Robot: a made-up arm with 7 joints.
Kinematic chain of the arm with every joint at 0, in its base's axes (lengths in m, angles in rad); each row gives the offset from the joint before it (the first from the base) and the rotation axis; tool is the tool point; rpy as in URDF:
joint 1: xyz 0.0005 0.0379 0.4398 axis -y
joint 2: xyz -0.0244 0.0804 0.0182 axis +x
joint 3: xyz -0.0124 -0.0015 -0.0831 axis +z
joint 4: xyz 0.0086 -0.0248 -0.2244 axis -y
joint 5: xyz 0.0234 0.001 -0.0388 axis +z
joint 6: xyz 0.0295 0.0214 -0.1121 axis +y
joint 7: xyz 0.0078 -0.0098 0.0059 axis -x
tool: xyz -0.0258 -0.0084 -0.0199 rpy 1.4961 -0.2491 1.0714
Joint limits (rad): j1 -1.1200..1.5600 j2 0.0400..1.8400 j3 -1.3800..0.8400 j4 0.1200..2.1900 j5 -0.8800..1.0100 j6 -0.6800..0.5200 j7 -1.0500..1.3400
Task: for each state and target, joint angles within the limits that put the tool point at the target. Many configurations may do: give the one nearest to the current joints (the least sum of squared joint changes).
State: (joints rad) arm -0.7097 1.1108 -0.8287 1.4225 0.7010 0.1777 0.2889
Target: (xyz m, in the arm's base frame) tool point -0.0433 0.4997 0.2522
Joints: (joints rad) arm -0.4768 1.3143 -0.7487 0.6274 0.7271 0.0348 0.1439
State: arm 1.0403 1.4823 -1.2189 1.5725 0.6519 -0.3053 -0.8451
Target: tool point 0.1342 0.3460 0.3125
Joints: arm 0.8208 1.4311 -1.3800 1.7452 0.6254 -0.3021 -0.8199
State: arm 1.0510 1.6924 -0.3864 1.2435 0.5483 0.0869 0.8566
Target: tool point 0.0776 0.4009 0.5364
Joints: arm 1.1676 1.5893 -0.1874 1.4944 0.5611 0.0260 0.7995
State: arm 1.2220 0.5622 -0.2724 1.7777 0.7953 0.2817 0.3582
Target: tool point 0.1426 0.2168 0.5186
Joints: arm 1.5545 0.6854 -0.0294 2.1900 0.7152 -0.0660 0.4551
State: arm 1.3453 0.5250 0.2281 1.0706 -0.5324 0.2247 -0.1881
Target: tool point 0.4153 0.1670 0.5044
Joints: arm 1.5173 0.1378 0.1138 0.5259 -0.5465 0.1071 -0.1768
